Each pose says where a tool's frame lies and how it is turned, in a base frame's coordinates. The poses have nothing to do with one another.
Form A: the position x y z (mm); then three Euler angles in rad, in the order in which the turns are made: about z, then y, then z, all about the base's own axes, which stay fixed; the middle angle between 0 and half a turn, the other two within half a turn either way.
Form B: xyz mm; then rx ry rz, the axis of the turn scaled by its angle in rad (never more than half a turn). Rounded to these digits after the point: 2 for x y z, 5 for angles.
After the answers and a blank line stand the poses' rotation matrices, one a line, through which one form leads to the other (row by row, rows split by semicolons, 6 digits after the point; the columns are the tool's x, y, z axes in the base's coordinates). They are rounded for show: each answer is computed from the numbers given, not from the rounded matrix.
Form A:
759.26 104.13 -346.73 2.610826 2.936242 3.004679
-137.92 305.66 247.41 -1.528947 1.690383 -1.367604
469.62 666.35 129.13 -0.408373 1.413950 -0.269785
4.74 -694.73 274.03 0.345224 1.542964 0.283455
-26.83 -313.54 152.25 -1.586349 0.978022 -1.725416
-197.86 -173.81 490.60 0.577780 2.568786 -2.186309
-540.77 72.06 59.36 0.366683 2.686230 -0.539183
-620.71 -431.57 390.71 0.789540 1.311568 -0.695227
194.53 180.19 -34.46 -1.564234 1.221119 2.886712
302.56 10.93 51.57 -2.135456 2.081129 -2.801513
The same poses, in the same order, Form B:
759.26 104.13 -346.73 0.57639 -2.88900 -0.09946
-137.92 305.66 247.41 -0.18019 2.22884 -1.96864
469.62 666.35 129.13 -0.09952 1.43395 -0.55966
4.74 -694.73 274.03 0.04830 1.56340 0.49727
-26.83 -313.54 152.25 -0.09791 -1.40579 2.63869
-197.86 -173.81 490.60 2.63960 0.50423 -0.57007
-540.77 72.06 59.36 1.17603 2.41644 -0.05364
-620.71 -431.57 390.71 0.88697 0.96676 0.08039
194.53 180.19 -34.46 -1.03458 -0.79415 1.14458
302.56 10.93 51.57 -0.71496 -2.06688 0.79929

-0.905487 -0.373213 -0.202002; -0.386222 0.921986 0.027831; 0.175856 0.103218 -0.978990
-0.979577 0.016923 0.200356; -0.196732 0.125188 -0.972432; -0.041538 -0.991989 -0.119302
0.032332 0.304395 0.951997; -0.420961 0.868038 -0.263253; -0.906502 -0.392242 0.156204
-0.069502 -0.272215 0.959723; 0.332227 0.900815 0.279566; -0.940635 0.338276 0.027829
-0.986613 -0.101393 -0.127730; 0.162570 -0.549538 -0.819499; 0.012899 -0.829294 0.558664
0.852388 0.418935 -0.312934; 0.259432 -0.858409 -0.442525; -0.454015 0.296018 -0.840383
-0.535375 0.755610 0.377395; 0.738120 0.635761 -0.225803; -0.410552 0.157673 -0.898102
0.593427 0.311301 0.742251; 0.429614 0.657325 -0.619157; -0.680644 0.686306 0.256335
0.249949 -0.333174 -0.909132; 0.968239 0.080026 0.236872; -0.006165 -0.939463 0.342595
-0.528206 0.210512 -0.822608; 0.709198 0.642123 -0.291060; 0.466943 -0.737132 -0.488468

